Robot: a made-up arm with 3 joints. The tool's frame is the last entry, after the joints. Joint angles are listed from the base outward. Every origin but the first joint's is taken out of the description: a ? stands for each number. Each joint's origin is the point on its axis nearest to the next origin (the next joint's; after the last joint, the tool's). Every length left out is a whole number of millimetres.
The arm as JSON. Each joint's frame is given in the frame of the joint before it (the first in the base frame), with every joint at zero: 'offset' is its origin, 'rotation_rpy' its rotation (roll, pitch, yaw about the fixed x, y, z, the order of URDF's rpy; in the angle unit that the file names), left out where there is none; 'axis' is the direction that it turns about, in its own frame. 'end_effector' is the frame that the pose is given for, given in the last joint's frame.
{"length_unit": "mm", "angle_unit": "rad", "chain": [
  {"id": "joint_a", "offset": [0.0, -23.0, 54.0], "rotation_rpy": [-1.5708, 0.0, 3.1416], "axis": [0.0, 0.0, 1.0]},
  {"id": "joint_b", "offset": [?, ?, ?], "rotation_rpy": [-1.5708, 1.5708, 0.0], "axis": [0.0, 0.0, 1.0]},
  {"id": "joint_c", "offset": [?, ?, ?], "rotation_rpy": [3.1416, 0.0, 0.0], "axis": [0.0, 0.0, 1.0]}
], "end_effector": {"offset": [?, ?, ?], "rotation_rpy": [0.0, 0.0, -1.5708]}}
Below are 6 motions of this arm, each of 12 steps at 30 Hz.
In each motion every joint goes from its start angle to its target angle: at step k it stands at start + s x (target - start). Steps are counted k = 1, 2, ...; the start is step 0. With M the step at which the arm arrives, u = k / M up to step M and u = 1 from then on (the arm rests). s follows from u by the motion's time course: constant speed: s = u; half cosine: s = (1 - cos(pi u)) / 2; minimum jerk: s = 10 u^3 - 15 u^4 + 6 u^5.
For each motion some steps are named. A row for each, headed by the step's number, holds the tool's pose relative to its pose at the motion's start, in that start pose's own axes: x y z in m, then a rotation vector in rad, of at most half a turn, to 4 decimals.
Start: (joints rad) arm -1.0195 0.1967 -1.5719
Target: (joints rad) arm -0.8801 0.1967 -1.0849
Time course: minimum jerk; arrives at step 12
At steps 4, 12:
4: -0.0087 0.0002 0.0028 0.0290 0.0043 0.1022
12: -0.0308 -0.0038 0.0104 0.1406 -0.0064 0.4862

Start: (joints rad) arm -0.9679 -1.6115 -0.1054
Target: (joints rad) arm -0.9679 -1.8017 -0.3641
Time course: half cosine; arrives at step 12
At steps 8, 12:
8: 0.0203 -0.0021 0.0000 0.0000 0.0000 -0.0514
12: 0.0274 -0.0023 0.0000 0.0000 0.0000 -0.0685

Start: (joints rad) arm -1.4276 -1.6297 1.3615
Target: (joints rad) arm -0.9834 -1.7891 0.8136
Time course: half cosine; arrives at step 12
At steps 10, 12:
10: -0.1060 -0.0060 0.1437 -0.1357 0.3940 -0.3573
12: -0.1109 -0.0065 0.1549 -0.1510 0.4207 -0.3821

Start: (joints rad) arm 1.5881 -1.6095 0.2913
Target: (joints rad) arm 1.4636 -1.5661 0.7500
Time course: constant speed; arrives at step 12
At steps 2, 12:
2: -0.0025 0.0011 -0.0038 0.0194 -0.0074 0.0692
12: -0.0063 0.0042 -0.0250 0.1077 -0.0642 0.4148

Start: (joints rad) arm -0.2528 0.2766 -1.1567
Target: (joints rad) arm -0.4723 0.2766 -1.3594
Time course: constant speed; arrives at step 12
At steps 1, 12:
1: 0.0002 -0.0053 -0.0010 -0.0181 0.0024 -0.0169
12: 0.0042 -0.0662 -0.0080 -0.2197 0.0079 -0.2019

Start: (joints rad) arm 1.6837 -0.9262 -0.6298
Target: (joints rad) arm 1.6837 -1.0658 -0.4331
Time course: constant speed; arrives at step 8
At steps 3, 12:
3: -0.0012 -0.0131 0.0000 0.0000 0.0000 0.1261
12: 0.0007 -0.0359 0.0000 0.0000 0.0000 0.3363

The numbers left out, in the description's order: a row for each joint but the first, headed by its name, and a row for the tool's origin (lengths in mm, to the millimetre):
joint_b: -101.0 388.0 0.0
joint_c: -106.0 -71.0 0.0
tool: 69.0 103.0 0.0

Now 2 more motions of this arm.
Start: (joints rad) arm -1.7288 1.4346 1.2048
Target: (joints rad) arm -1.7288 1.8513 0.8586
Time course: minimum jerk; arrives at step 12
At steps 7, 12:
7: 0.0577 0.0733 0.0000 0.0000 0.0000 -0.4985
12: 0.0984 0.1000 0.0000 0.0000 0.0000 -0.7629

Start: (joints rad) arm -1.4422 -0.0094 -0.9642
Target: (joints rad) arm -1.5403 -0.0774 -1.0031
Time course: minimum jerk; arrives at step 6
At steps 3, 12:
3: -0.0080 -0.0154 -0.0010 -0.0398 0.0286 0.0145
12: -0.0160 -0.0307 -0.0012 -0.0792 0.0578 0.0291

